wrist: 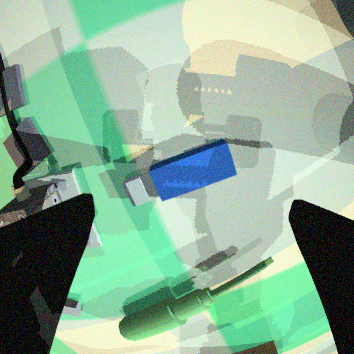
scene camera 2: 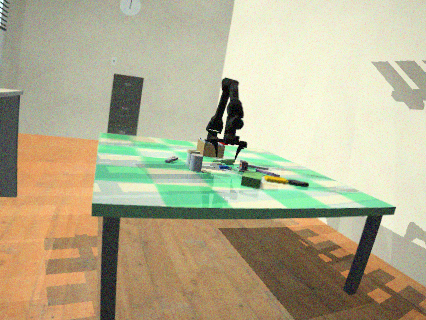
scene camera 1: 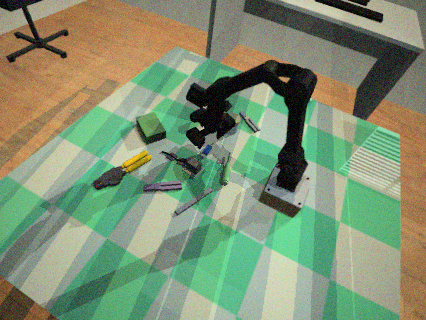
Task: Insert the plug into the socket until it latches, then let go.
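Where they show: gripper, between the fingertips: point(wrist: 197, 207) point(scene camera 2: 225, 158) point(scene camera 1: 208, 143); arm's base, origin of its link: point(scene camera 1: 287, 181).
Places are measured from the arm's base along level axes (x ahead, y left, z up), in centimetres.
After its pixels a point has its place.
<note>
The plug is a small blue block point(scene camera 1: 206, 149) {x 32.0, y -4.2, z -6.8 cm} point(scene camera 2: 224, 167) {x 32.8, y -4.8, z -7.3 cm} point(wrist: 194, 171) {x 31.9, y -4.7, z -6.8 cm} with a pale metal tip. It lies on the table, tip toward the socket side in the wrist view. The socket is a grey metal housing point(scene camera 1: 191, 165) {x 32.7, y 7.6, z -3.9 cm} point(scene camera 2: 243, 165) {x 34.8, y 4.7, z -5.1 cm} point(wrist: 65, 187) {x 34.0, y 3.3, z -7.2 cm} on a pale base with a black cable; in the wrist view it is at the left, partly hidden behind a finger. My gripper point(scene camera 1: 212, 134) point(scene camera 2: 227, 156) {x 31.6, y -4.3, z -3.1 cm} point(wrist: 197, 207) {x 31.6, y -4.3, z -3.1 cm} is wide open and empty, above the table near the plug. The plug shows between and slightly beyond the fingertips in the wrist view, apart from both.
A green screwdriver point(scene camera 1: 226, 170) {x 20.9, y 2.3, z -5.3 cm} point(wrist: 160, 315) {x 21.9, y 2.2, z -5.8 cm} lies near the plug. A green block point(scene camera 1: 151, 127) {x 55.1, y -1.2, z -4.0 cm} point(scene camera 2: 251, 180) {x 61.4, y -6.0, z -5.1 cm}, yellow-handled tool point(scene camera 1: 136, 161) {x 52.0, y 13.8, z -7.0 cm} point(scene camera 2: 276, 179) {x 53.6, y 12.6, z -6.4 cm}, purple piece point(scene camera 1: 163, 186) {x 37.9, y 18.3, z -6.8 cm}, thin bar point(scene camera 1: 193, 201) {x 26.1, y 18.5, z -7.0 cm} and pale piece point(scene camera 1: 249, 122) {x 22.0, y -28.2, z -6.8 cm} point(scene camera 2: 171, 159) {x 24.5, y -30.1, z -7.0 cm} lie around. A grey cylinder point(scene camera 2: 195, 162) {x 40.5, y -23.6, z -4.0 cm} stands nearby.
</note>
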